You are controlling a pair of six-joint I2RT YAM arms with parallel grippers.
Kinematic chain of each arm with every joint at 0, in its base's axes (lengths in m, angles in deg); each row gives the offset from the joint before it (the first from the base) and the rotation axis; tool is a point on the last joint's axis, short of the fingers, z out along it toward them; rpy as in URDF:
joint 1: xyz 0 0 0.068 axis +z
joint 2: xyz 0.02 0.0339 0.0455 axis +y
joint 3: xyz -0.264 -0.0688 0 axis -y
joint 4: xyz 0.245 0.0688 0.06 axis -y
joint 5: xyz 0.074 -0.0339 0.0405 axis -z
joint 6: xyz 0.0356 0 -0.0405 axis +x
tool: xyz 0 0 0 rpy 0 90 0
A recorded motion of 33 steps. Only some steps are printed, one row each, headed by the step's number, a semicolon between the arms.
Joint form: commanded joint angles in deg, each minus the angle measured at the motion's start. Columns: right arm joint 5, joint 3, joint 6, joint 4, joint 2, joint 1; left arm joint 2, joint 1, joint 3, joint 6, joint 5, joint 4.
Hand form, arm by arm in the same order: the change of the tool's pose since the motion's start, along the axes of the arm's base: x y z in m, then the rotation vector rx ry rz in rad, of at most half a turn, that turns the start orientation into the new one. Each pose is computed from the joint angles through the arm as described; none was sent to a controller.
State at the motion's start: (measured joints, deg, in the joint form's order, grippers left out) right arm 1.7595 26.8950 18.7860 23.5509 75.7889 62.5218; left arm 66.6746 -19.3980 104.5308 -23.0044 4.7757 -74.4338
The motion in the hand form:
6: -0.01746 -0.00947 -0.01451 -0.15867 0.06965 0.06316; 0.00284 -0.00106 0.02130 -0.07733 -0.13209 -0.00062
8: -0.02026 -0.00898 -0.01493 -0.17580 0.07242 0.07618; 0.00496 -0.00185 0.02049 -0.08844 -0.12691 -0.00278
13: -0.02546 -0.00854 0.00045 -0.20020 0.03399 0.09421; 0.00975 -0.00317 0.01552 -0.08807 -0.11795 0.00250
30: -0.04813 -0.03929 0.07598 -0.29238 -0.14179 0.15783; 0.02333 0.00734 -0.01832 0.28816 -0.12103 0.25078
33: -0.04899 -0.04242 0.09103 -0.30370 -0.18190 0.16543; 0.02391 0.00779 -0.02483 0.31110 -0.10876 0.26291
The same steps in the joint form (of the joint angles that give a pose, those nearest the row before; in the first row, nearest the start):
6: -0.75 -0.97 -0.94 -11.14 -2.21 2.50; 0.55 0.22 2.87 -1.29 1.11 6.41
8: -0.71 -0.75 -1.20 -12.41 -2.32 3.15; 0.73 0.33 2.62 -1.77 1.68 6.82
13: 0.86 1.51 -3.12 -17.99 -5.39 4.55; 0.72 0.42 1.05 -2.01 1.59 7.90
30: 6.28 11.32 -12.71 -44.21 -21.81 7.98; -0.92 0.41 -7.82 6.38 -21.78 8.74
33: 7.11 14.13 -14.97 -47.47 -22.86 8.05; -1.45 0.37 -9.64 6.57 -23.03 9.00

